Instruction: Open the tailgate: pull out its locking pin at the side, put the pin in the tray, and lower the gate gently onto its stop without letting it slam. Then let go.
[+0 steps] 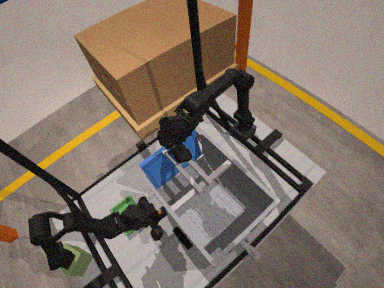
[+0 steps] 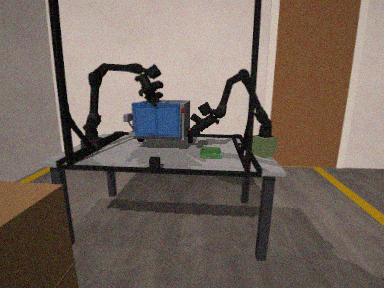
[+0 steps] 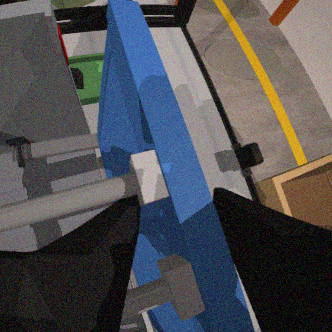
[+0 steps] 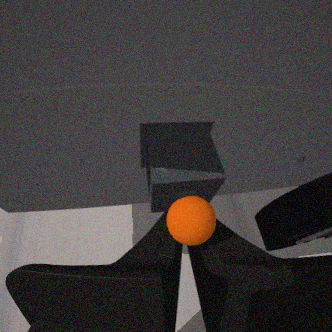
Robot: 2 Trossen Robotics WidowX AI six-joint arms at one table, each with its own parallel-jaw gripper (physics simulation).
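Frame: origin at the left arm's base, x back, y left, z down, level; millimetres.
Seen in the pictures: left gripper, fingertip midpoint: [image 1: 166, 150] [image 2: 157, 106] [image 3: 176, 197]; right gripper, fingertip midpoint: [image 1: 166, 213] [image 2: 187, 135] [image 4: 182, 207]; left arm's base, origin of the base link: [image 1: 243, 127] [image 2: 91, 138]; right arm's base, origin of the base link: [image 1: 66, 259] [image 2: 265, 136].
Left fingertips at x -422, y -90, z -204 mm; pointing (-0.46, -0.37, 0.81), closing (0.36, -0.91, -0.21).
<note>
Pixels of each thing's top centre, then the offset from my left fingertips to it. "pt": a spot on its surface instead.
- grey truck box, surface spot: [image 4: 150, 55] pt dx -154, dy +110, dz +113 mm
- dark block, surface spot: [image 4: 177, 145] pt dx -163, dy +117, dz +137 mm
- green tray, middle of its top: [image 3: 96, 72] [image 1: 127, 214] [image 2: 210, 150] dx -297, dy -24, dz +244 mm
- truck wheel, surface spot: [image 4: 300, 215] pt dx -187, dy +199, dz +190 mm
- black block, surface spot: [image 3: 250, 155] [image 2: 154, 158] pt dx -8, dy -252, dz +218 mm
The blue tailgate [image 1: 156, 171] [image 2: 157, 120] [image 3: 165, 115] stands upright at the end of the grey truck box [image 2: 186, 111] [image 4: 150, 55]. My left gripper [image 2: 155, 101] [image 3: 176, 197] is shut on the tailgate's top edge, fingers on either side. The locking pin's orange ball [image 1: 160, 212] [image 4: 191, 221] is at the truck's side, in front of a dark block [image 4: 177, 145]; its shaft is hidden. My right gripper [image 1: 161, 214] [image 4: 182, 207] is shut, its fingertips together right at the ball, which partly covers them. The green tray [image 2: 211, 156] [image 3: 92, 92] lies on the table beside the truck.
A truck wheel [image 4: 300, 215] is close to the right fingers. Pale bars [image 3: 65, 200] run from the truck box to the tailgate. A black block [image 2: 155, 162] [image 3: 250, 155] sits at the table's edge. Black frame posts [image 2: 252, 75] rise beside the arms. A large cardboard box [image 1: 160, 55] stands beyond the table.
</note>
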